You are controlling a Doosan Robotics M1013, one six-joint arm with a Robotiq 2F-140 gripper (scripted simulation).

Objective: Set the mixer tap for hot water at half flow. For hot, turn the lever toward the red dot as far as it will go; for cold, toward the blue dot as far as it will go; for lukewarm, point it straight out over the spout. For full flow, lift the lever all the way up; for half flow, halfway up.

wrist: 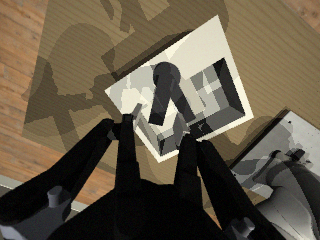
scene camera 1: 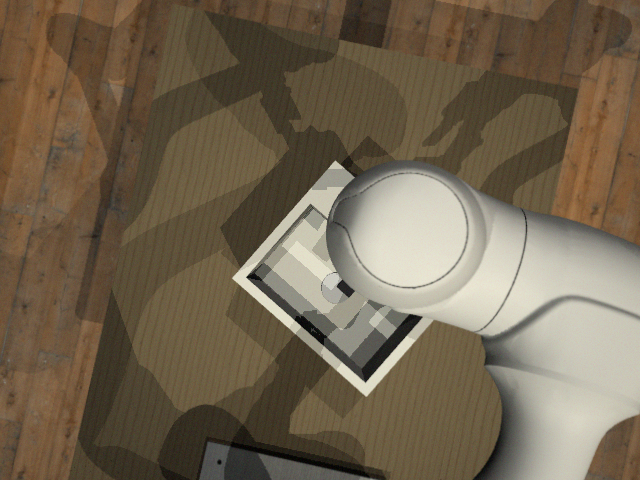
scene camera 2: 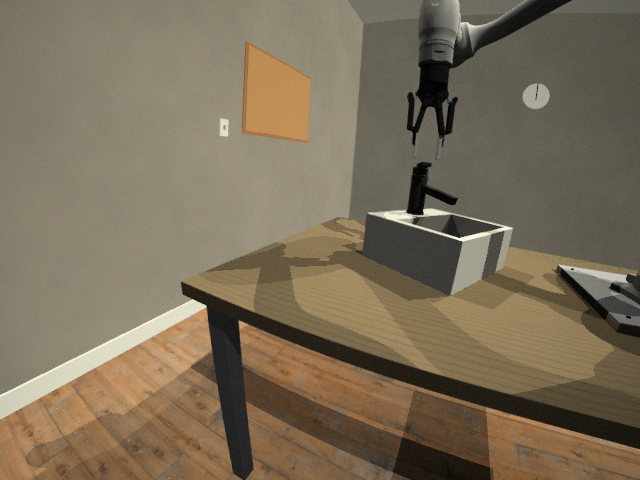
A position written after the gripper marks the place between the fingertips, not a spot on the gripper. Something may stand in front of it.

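Note:
A white sink (scene camera 1: pixel 291 274) is visible, also in the wrist view (wrist: pixel 210 82). A black mixer tap (scene camera 2: pixel 419 188) appears in the wrist view (wrist: pixel 177 96) too. The gripper (scene camera 2: pixel 425 158) is likewise visible in the wrist view (wrist: pixel 158 115).

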